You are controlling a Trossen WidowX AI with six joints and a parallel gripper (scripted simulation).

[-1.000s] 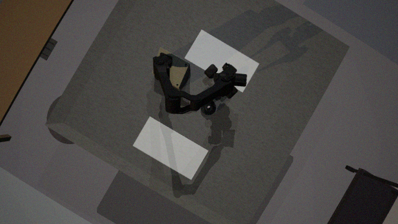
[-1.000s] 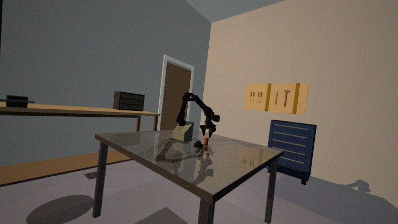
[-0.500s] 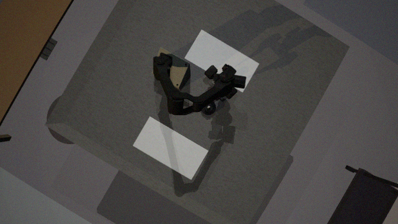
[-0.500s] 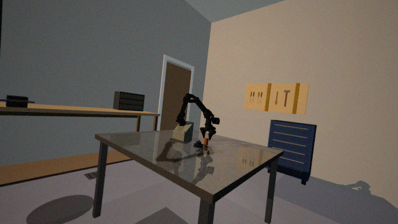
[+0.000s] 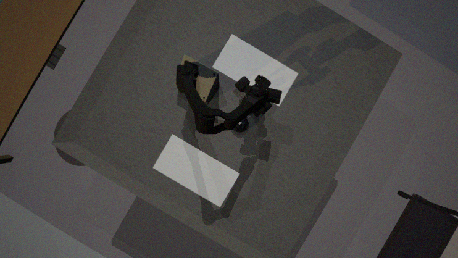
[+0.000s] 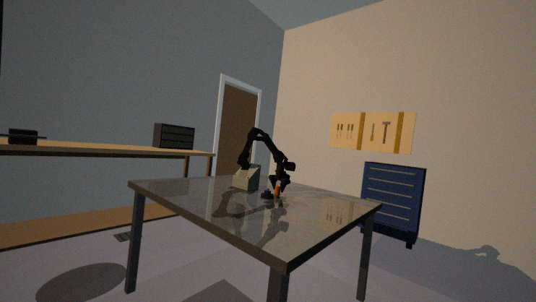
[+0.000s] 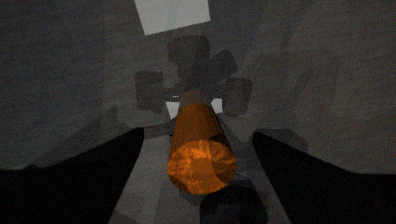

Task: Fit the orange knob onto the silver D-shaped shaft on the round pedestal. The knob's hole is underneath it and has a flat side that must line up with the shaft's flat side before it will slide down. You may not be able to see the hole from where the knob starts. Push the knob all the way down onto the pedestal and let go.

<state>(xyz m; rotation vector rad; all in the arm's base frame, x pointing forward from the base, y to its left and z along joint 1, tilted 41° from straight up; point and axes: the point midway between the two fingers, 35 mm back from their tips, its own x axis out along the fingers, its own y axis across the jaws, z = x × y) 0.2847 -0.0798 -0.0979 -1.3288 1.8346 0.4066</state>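
Right now my gripper tip is 20 mm below the orange knob. From my gripper tip the other things lie so: dark round pedestal: 10 mm behind, 140 mm to the right, 10 mm above.
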